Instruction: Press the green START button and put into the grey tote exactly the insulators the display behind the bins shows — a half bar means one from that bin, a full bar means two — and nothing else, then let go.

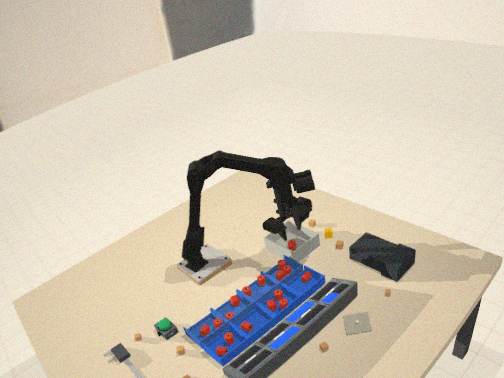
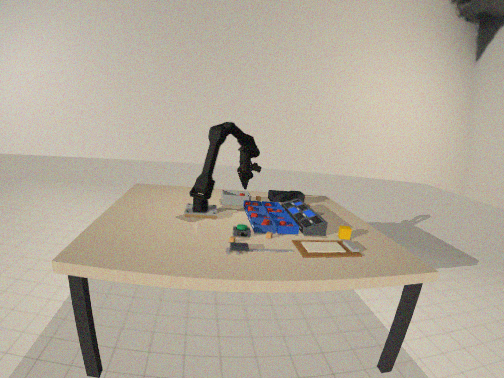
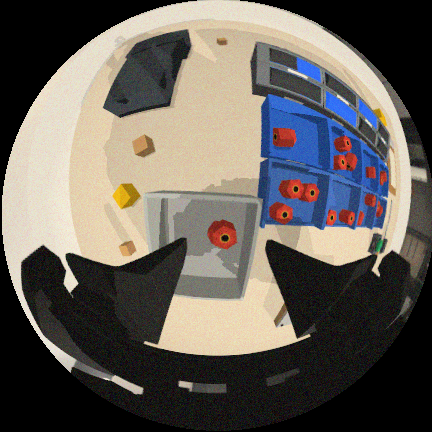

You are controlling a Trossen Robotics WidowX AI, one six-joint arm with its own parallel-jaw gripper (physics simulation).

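Places are measured from the arm's base along level axes (x ahead, y left, z up), in metres.
Pixels of known places: gripper, between the fingertips: [image 1: 292, 235] [image 2: 244, 188] [image 3: 226, 244]; arm's base, origin of its link: [image 1: 196, 264] [image 2: 199, 210].
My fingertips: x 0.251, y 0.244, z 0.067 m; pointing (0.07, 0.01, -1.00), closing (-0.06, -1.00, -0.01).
For each thing: its middle in the pictures, then the offset to it from my fingertips. "spot": a spot on its surface instead.
- grey tote, middle of its body: [image 3: 201, 247] [image 1: 291, 241] [image 2: 235, 197] 0.037 m back, 0.031 m left, 0.062 m down
- red insulator, middle of its body: [image 3: 223, 233] [image 1: 292, 244] [image 2: 242, 196] 0.009 m back, 0.000 m left, 0.045 m down
- START button, middle of its body: [image 1: 165, 327] [image 2: 241, 229] [image 3: 376, 243] 0.102 m back, 0.507 m right, 0.069 m down
- dark box, middle of its body: [image 3: 149, 64] [image 1: 381, 255] [image 2: 286, 196] 0.281 m ahead, 0.119 m left, 0.061 m down
- yellow block, middle of its body: [image 3: 125, 195] [image 1: 328, 233] 0.040 m ahead, 0.149 m left, 0.076 m down
- caliper-like tool, middle of its body: [image 1: 127, 369] [image 2: 260, 249] [image 3: 388, 228] 0.069 m back, 0.687 m right, 0.080 m down
- framed board, a spot on its surface: [image 2: 298, 249] spot: 0.075 m ahead, 0.676 m right, 0.085 m down
My gripper [image 1: 293, 233] [image 2: 245, 188] [image 3: 226, 244] is open and empty, fingers pointing down over the grey tote [image 1: 276, 247] [image 2: 232, 201] [image 3: 210, 290]. A red insulator [image 1: 292, 244] [image 2: 242, 194] [image 3: 222, 234] shows inside the tote's outline, below the fingertips; whether another is hidden under it I cannot tell. More red insulators stand or lie in the blue bins [image 1: 312, 287] [image 2: 287, 230] [image 3: 295, 107]. The display [image 1: 350, 296] [image 2: 315, 229] [image 3: 258, 75] behind them shows one half blue bar nearest the tote end and two full bars. The START button [image 1: 164, 324] [image 2: 242, 227] [image 3: 380, 245] is green.
A dark box [image 1: 381, 255] [image 2: 286, 195] [image 3: 150, 75] stands beyond the tote. A yellow block [image 1: 328, 233] [image 3: 126, 195] and small wooden cubes [image 1: 339, 244] [image 3: 143, 145] lie near the tote. A caliper-like tool [image 1: 120, 352] [image 2: 239, 246] and a framed board [image 2: 298, 249] lie on the table.
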